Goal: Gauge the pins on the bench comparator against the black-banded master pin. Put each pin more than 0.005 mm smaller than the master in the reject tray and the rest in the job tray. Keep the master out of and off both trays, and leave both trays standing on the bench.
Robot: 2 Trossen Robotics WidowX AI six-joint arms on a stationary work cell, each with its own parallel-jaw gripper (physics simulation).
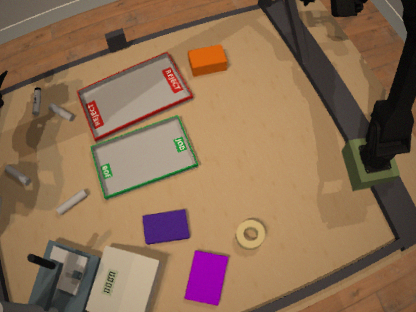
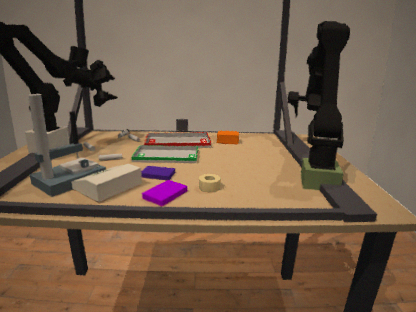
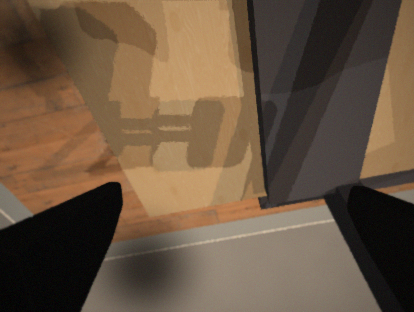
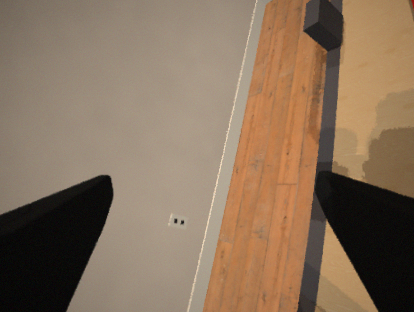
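Seen in the pictures: left gripper, between the fingertips: (image 1: 320, 4) (image 2: 307, 118) (image 3: 235, 194); right gripper, between the fingertips: (image 2: 115, 88) (image 4: 215, 183); left arm's base, origin of its link: (image 1: 374, 157) (image 2: 322, 165); right arm's base, origin of its link: (image 2: 46, 129).
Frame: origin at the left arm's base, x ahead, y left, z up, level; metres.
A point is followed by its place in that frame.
The reject tray (image 1: 145, 117) @[z -0.040, x 0.484, y -0.194 m] (image 2: 177, 145) @[z -0.044, x 0.489, y -0.192 m] and job tray (image 1: 150, 181) @[z -0.041, x 0.485, y -0.038 m] (image 2: 165, 160) @[z -0.048, x 0.479, y -0.039 m] stand empty on the bench. A pin with dark marks at one end (image 1: 37, 100) @[z -0.040, x 0.764, y -0.296 m] lies left of the reject tray, beside a plain grey pin (image 1: 61, 112) @[z -0.038, x 0.693, y -0.245 m]. Another pin (image 1: 18, 174) @[z -0.038, x 0.801, y -0.096 m] lies at the left, and a pale pin (image 1: 72, 201) @[z -0.039, x 0.662, y -0.014 m] (image 2: 110, 157) @[z -0.045, x 0.663, y -0.008 m] lies between the job tray and the comparator (image 1: 35, 292) @[z -0.026, x 0.752, y 0.179 m] (image 2: 55, 184) @[z -0.027, x 0.666, y 0.257 m]. No pin shows on its anvil. My left gripper (image 3: 235, 194) @[z 0.044, x 0.009, y -0.421 m] is open and empty, raised near the side frame. My right gripper (image 4: 215, 183) @[z 0.145, x 0.797, y -0.307 m] (image 2: 115, 87) @[z 0.145, x 0.797, y -0.307 m] is open and empty above the far left.
The comparator's readout box (image 1: 132, 272) @[z -0.006, x 0.536, y 0.156 m] (image 2: 107, 182) @[z -0.010, x 0.524, y 0.239 m] stands beside it. A purple block (image 1: 166, 226) @[z -0.041, x 0.463, y 0.064 m], a magenta block (image 1: 206, 277) @[z -0.039, x 0.398, y 0.179 m], a tape ring (image 1: 241, 240) @[z -0.028, x 0.319, y 0.118 m] and an orange block (image 1: 207, 60) @[z -0.018, x 0.322, y -0.317 m] lie on the bench. A dark block (image 1: 116, 40) @[z -0.014, x 0.544, y -0.425 m] stands at the far frame rail.
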